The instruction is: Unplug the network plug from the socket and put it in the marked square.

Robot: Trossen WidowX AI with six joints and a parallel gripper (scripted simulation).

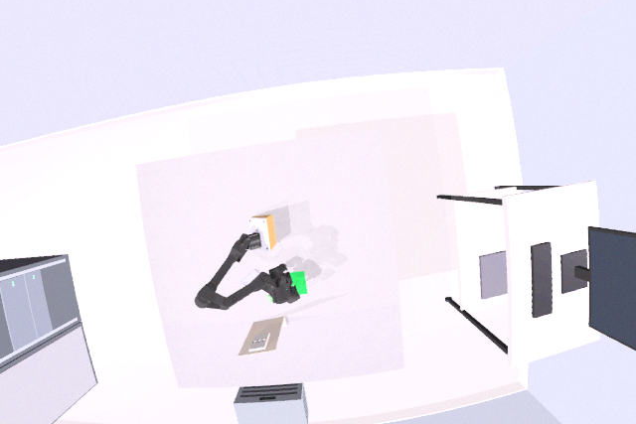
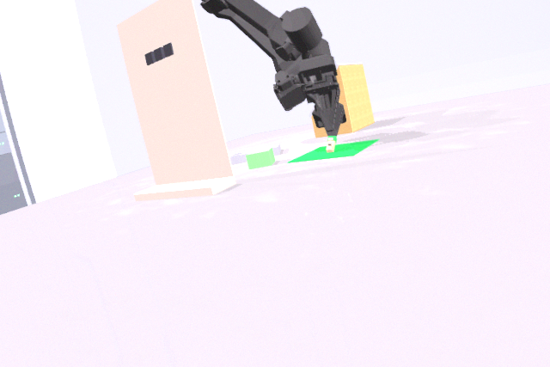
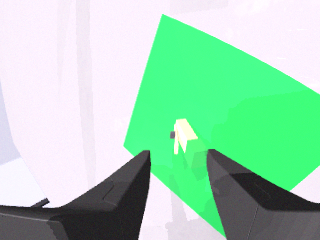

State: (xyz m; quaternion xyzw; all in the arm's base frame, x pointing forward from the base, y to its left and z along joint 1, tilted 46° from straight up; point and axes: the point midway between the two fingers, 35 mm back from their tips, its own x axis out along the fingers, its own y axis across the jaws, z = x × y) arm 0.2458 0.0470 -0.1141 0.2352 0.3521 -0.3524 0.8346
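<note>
The network plug lies 10 mm ahead of my gripper tip and 10 mm below it. The rest, counted from my gripper tip: marked green square 30 mm below; then upright beige panel 190 mm ahead, 160 mm to the right, 110 mm above.
</note>
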